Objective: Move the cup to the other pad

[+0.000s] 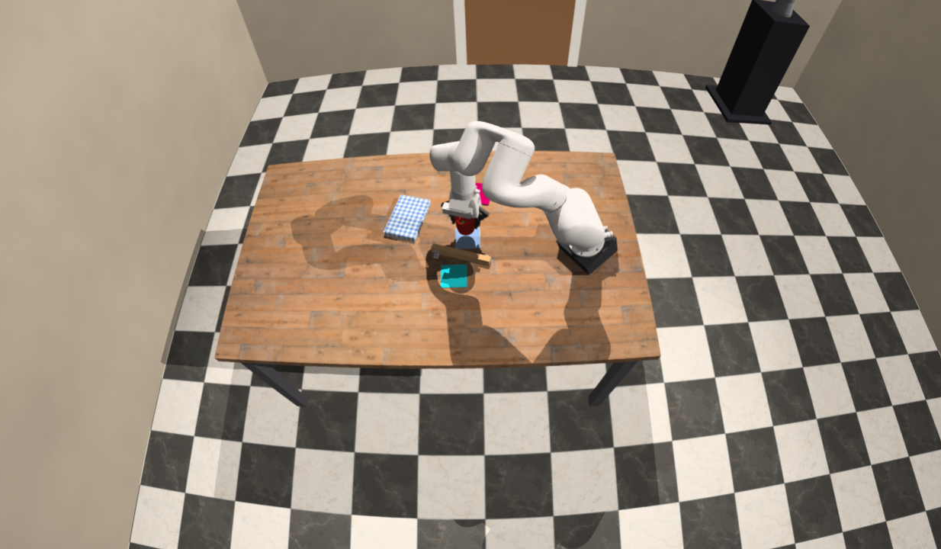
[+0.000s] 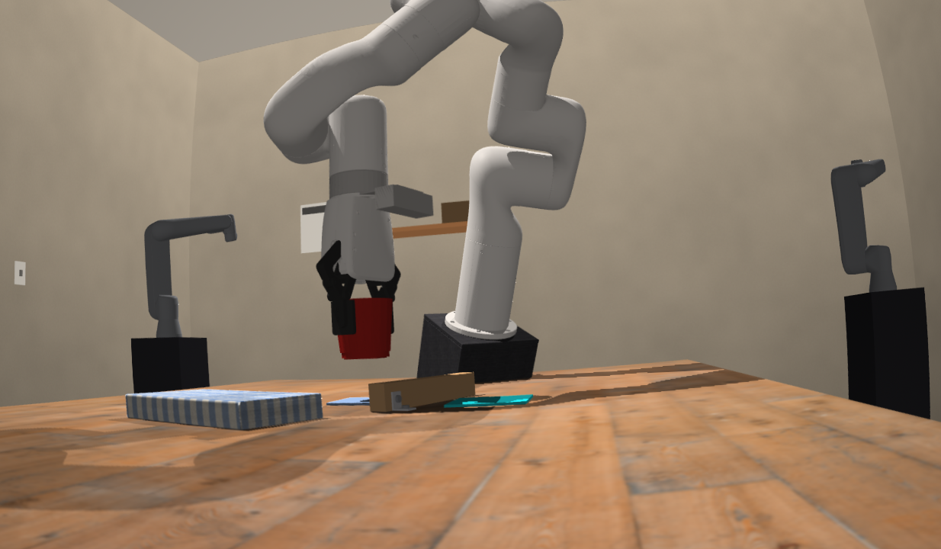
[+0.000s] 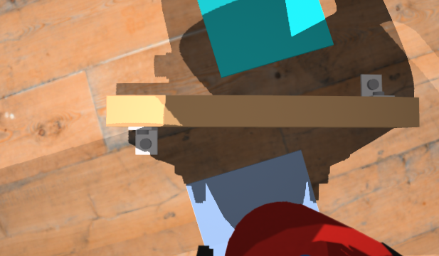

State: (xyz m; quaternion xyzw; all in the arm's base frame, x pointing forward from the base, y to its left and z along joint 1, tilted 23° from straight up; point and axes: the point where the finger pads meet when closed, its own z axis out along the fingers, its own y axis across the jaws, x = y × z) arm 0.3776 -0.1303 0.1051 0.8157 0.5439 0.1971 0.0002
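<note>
Right now my hand is 3 cm above the green marble, 2 cm to the left of it and 1 cm short of it. The rest, counted from my hand: red marble: 3 cm below, 1 cm behind; blue marble: 3 cm below, 1 cm to the right, 1 cm ahead; red cup: 2 cm below.
</note>
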